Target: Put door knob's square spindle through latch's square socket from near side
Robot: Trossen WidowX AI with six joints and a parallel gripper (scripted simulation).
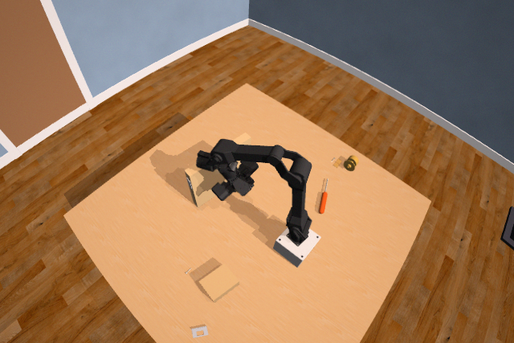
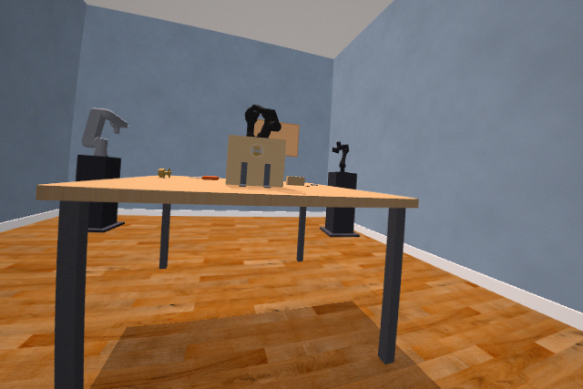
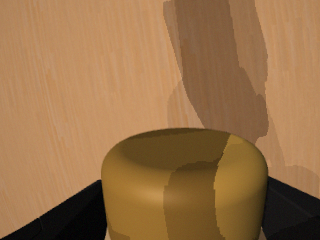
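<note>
Now: hand 130 mm short of the square socket, 10 mm to the left of it and 30 mm above it. Also, from my hand: upright wooden slab 130 mm ahead, 10 mm to the right, 50 mm below; then orange screwdriver 220 mm behind, 340 mm to the right, 200 mm below; then small wood block 210 mm behind, 280 mm to the left, 180 mm below.
</note>
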